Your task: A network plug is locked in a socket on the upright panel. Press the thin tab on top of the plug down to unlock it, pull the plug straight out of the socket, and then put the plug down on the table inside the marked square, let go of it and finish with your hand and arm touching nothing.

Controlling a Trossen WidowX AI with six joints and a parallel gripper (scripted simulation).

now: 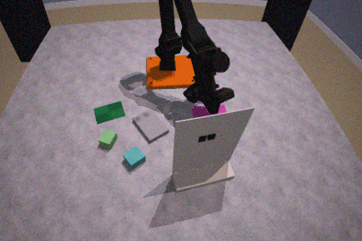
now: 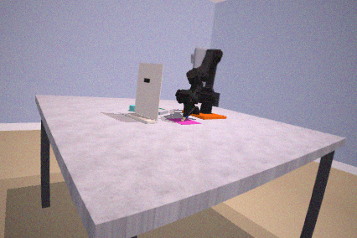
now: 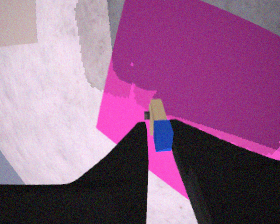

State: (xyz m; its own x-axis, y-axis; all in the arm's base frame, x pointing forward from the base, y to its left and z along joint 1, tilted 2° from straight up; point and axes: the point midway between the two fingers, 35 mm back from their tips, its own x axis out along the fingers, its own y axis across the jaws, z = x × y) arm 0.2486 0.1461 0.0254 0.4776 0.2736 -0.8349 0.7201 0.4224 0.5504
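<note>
My gripper tip is right at the network plug. From my gripper tip the other things lie so: grey flat patch (210 mm to the right, 30 mm ahead, 10 mm below); then magenta square (20 mm below, 10 mm to the right); then white upright panel (180 mm ahead, 90 mm above, 60 mm to the right).
</note>
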